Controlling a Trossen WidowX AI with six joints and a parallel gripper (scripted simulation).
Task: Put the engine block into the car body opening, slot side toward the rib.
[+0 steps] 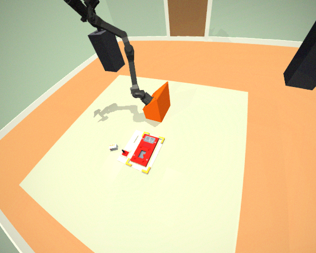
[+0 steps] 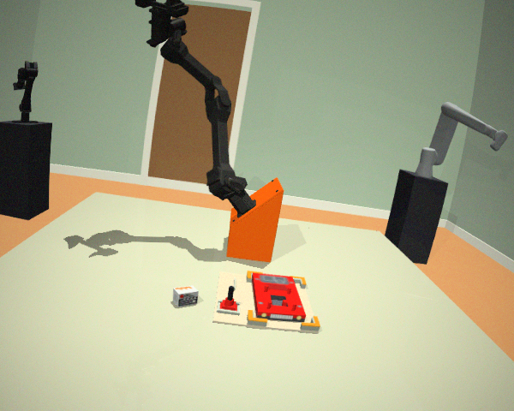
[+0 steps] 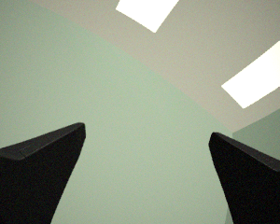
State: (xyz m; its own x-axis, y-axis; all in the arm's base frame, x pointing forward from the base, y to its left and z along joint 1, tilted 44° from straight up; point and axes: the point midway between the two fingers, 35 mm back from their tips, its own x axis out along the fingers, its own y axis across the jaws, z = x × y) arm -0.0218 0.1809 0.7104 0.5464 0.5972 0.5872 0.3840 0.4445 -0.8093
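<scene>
The engine block lies 35 cm ahead of my gripper tip, 24 cm to the left of it and 79 cm below it.
</scene>
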